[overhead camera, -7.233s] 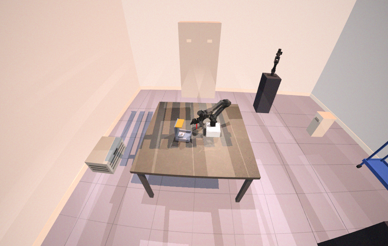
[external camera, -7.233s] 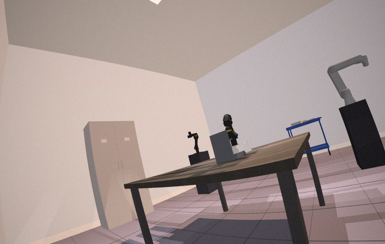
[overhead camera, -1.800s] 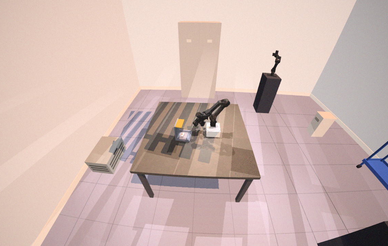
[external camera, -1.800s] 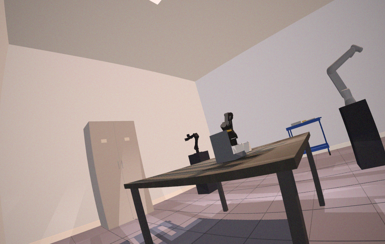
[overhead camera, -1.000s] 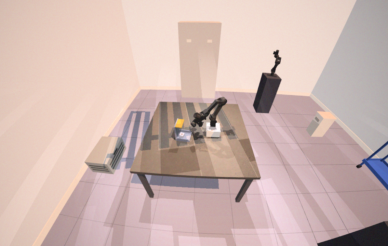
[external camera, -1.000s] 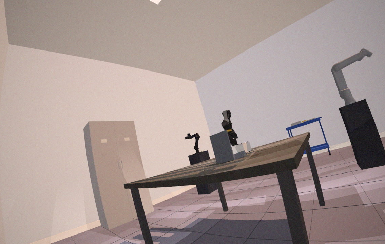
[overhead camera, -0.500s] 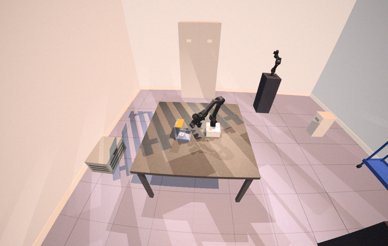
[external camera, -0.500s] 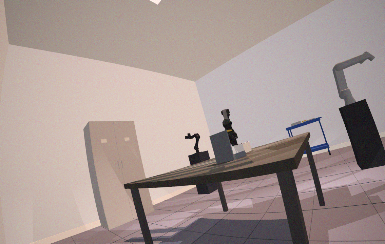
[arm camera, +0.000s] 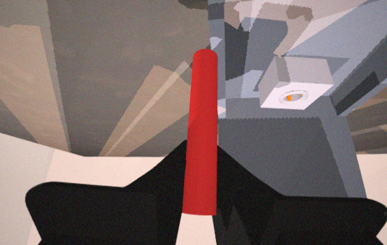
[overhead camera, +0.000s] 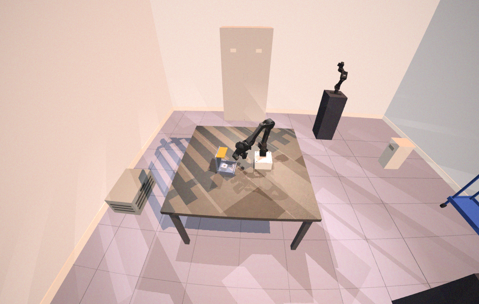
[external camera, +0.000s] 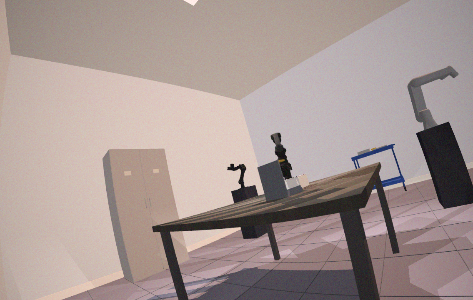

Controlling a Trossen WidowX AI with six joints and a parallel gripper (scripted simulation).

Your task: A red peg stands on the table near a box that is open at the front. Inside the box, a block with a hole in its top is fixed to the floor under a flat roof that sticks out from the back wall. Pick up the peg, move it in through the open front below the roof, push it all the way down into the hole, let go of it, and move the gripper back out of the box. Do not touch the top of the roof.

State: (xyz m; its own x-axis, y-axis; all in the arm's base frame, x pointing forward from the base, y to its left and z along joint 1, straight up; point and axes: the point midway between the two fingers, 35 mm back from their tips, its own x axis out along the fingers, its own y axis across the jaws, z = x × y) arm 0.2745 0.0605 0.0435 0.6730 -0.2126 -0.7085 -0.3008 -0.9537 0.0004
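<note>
My gripper tip is now 130 mm short of the grey back wall and 70 mm to the right of it. Round my gripper tip: yellow roof (90 mm ahead, 80 mm to the left, 100 mm above); then red peg (30 mm behind, 10 mm to the left, 10 mm below).
</note>
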